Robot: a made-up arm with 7 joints.
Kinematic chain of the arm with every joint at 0, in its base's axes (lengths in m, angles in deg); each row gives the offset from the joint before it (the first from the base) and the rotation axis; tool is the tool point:
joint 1: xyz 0 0.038 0 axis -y
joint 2: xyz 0 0.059 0 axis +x
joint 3: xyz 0 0 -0.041 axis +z
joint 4: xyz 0 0 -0.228 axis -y
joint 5: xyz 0 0 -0.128 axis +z
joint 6: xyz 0 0 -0.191 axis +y
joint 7: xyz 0 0 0 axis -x
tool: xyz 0 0 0
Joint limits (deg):
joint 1: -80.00..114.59
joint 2: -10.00..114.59
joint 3: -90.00..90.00
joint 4: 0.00..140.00
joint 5: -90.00..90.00
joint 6: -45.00..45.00
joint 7: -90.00..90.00
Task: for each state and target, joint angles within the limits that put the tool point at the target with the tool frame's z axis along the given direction. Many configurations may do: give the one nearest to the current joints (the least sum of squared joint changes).
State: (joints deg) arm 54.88 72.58 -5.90 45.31 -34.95 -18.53 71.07
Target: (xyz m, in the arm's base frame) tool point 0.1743 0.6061 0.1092 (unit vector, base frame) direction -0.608 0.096 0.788
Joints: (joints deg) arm 51.31 92.45 -24.74 42.09 12.92 -20.05 88.48
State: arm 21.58 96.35 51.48 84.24 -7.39 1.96 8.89
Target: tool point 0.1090 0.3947 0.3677 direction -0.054 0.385 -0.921
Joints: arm 10.79 106.80 53.78 68.97 -4.19 -26.24 -24.86
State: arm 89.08 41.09 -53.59 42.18 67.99 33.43 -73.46
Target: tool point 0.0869 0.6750 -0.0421 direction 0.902 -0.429 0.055
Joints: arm 48.36 85.31 -59.94 9.46 90.00 44.50 -71.85
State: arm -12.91 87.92 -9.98 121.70 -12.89 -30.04 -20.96
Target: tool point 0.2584 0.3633 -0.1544 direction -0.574 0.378 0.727
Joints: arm -19.99 103.55 -21.69 94.21 -19.42 -24.55 -4.34
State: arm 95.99 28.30 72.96 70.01 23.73 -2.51 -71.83
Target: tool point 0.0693 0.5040 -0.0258 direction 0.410 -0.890 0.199
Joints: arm 63.33 29.32 88.55 91.00 26.37 1.10 -25.98
